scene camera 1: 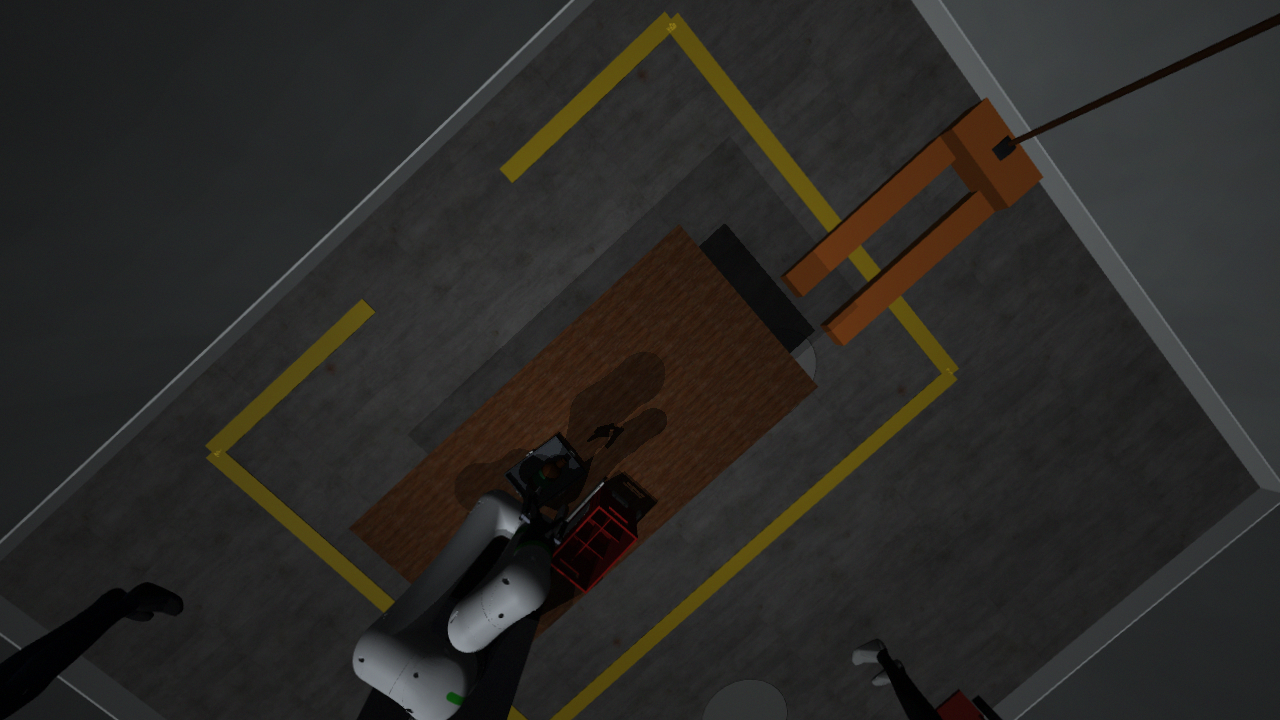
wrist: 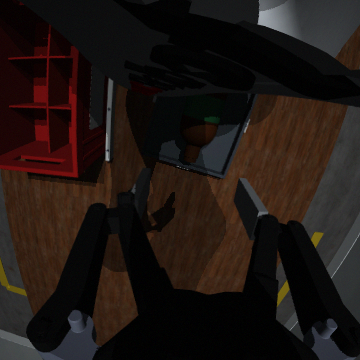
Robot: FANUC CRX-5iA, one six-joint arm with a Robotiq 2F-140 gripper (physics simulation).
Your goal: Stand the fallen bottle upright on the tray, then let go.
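Frame: origin at the arm's base, x left, y back, z up, level; metres.
Seen in the pictures: gripper, fingertip midpoint: (scene camera 1: pixel 550 498) (wrist: pixel 193 184).
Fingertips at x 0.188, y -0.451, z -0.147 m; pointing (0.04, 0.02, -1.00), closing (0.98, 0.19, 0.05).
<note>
Pixels of each thing's top centre, then the offset from my fingertips to it. "*": a spot on its surface instead. Level surfaces: height alone.
- bottle at its top centre: (wrist: pixel 201 126) (scene camera 1: pixel 548 476) dz -0.188, dx +0.021, dy +0.039 m
- dark tray at a spot on its surface: (wrist: pixel 220 157) * dz -0.262, dx +0.098, dy -0.022 m
- red divided crate at its top centre: (wrist: pixel 17 81) (scene camera 1: pixel 592 550) dz -0.092, dx -0.265, dy +0.046 m
- pale metal strip at a spot on its surface: (wrist: pixel 109 120) * dz -0.237, dx -0.153, dy -0.006 m
- wooden table at its surface level: dz -0.267 m
The bottle (scene camera 1: pixel 550 471) (wrist: pixel 199 131), brown with a green band, lies on its side in the dark tray (wrist: pixel 220 157). In the wrist view its neck points down the picture toward the tray's near rim; its far end is hidden under the dark arm parts. The tray (scene camera 1: pixel 559 444) also shows in the scene view, beside the arm's wrist. My gripper (wrist: pixel 193 184) is partly open, with nothing between its pads. In the wrist view the pads appear below the tray, apart from the bottle. In the scene view the fingers are too dark to make out.
A red divided crate (scene camera 1: pixel 619 522) (wrist: pixel 75 110) stands close beside the tray, with a pale metal strip (wrist: pixel 109 120) between them. A dark box (scene camera 1: pixel 633 490) is next to the crate. The wooden table (scene camera 1: pixel 698 313) (wrist: pixel 305 145) carries them. An orange fork (scene camera 1: pixel 1002 165) stands beyond the table's far end.
</note>
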